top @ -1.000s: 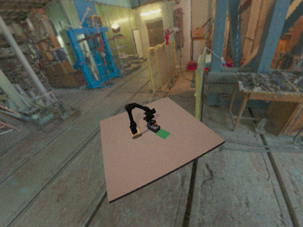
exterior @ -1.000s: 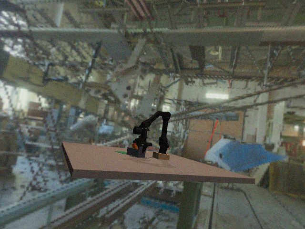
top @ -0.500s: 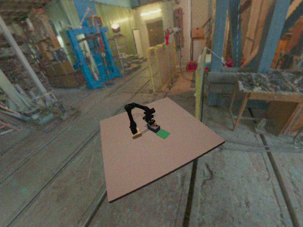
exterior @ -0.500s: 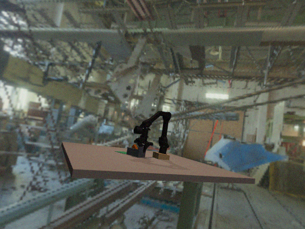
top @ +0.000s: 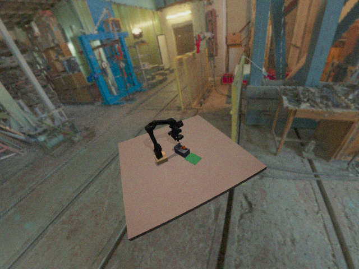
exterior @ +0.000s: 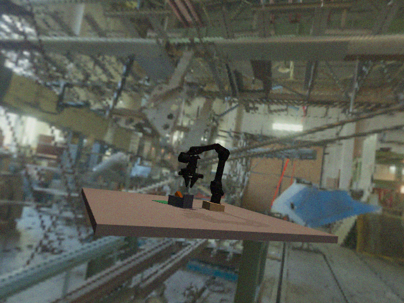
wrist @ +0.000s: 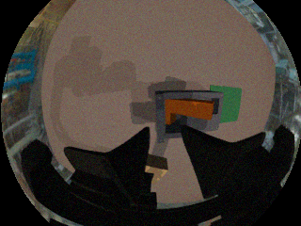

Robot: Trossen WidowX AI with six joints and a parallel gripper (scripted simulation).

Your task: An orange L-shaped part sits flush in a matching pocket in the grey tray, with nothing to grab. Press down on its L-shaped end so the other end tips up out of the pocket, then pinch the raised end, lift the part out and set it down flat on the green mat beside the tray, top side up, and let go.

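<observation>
The orange L-shaped part lies 4 cm to the right of my gripper tip and 10 cm below it. The rest, counted from my gripper tip: green mat: 4 cm ahead, 22 cm to the right, 15 cm below.
</observation>
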